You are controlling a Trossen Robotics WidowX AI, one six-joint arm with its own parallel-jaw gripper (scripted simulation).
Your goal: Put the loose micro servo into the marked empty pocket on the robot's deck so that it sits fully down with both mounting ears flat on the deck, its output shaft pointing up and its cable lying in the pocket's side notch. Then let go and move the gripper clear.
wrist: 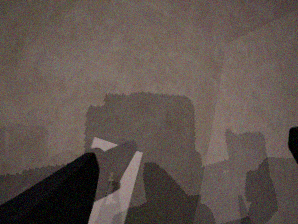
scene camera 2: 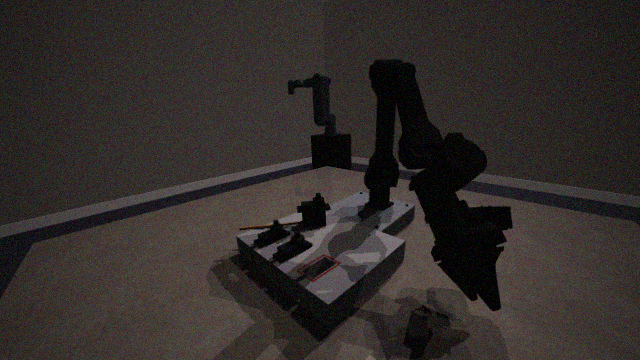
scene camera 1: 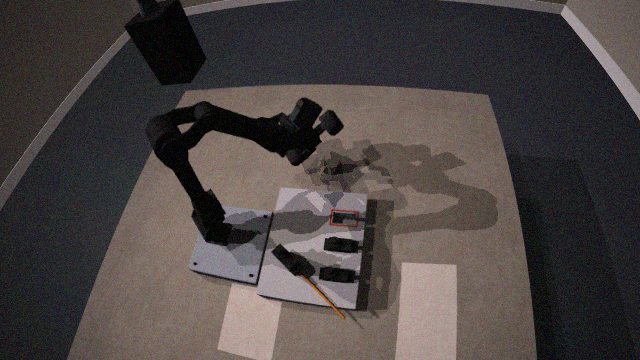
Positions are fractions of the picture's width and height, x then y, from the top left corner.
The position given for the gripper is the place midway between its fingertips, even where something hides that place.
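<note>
Gripper (scene camera 2: 0.76, 0.85), (wrist: 0.65, 0.67), (scene camera 1: 0.51, 0.39): open, holding nothing. Deck (scene camera 1: 0.47, 0.62), (scene camera 2: 0.58, 0.71). Micro servo (scene camera 2: 0.49, 0.59); out of frame in the wrist view.
</note>
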